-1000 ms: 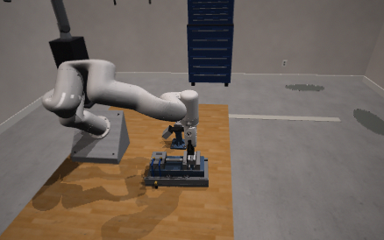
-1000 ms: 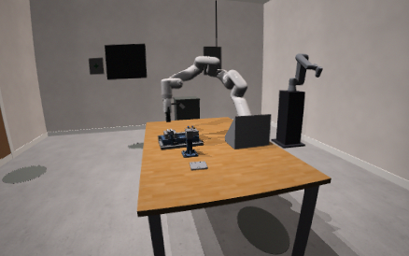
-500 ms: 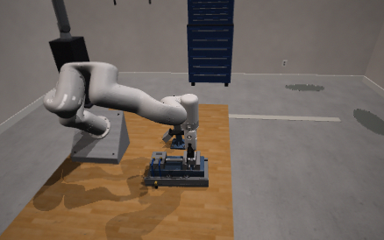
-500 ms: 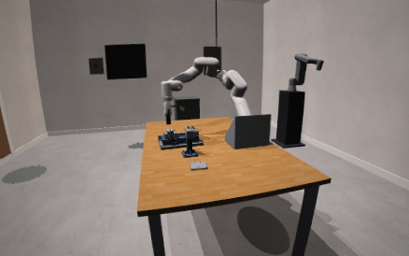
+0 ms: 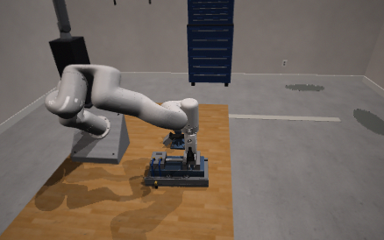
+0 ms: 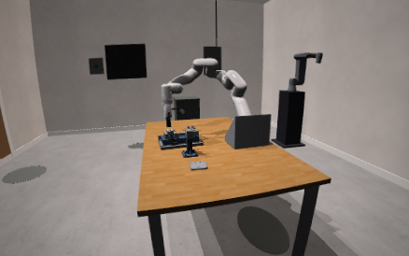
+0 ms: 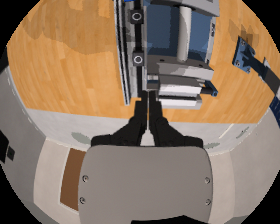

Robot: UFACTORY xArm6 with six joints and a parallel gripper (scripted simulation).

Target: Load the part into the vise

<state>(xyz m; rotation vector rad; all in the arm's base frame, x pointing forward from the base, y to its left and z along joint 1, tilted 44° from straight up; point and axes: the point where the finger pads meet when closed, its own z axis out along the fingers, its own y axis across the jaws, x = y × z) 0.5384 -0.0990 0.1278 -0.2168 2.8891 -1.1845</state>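
Right now the part is 5 cm to the left of my hand and 4 cm below it. Also, from my hand: air cylinder: 17 cm behind, 3 cm to the left, 6 cm below; then air cylinder rod: 9 cm behind, 4 cm to the left, 6 cm below.
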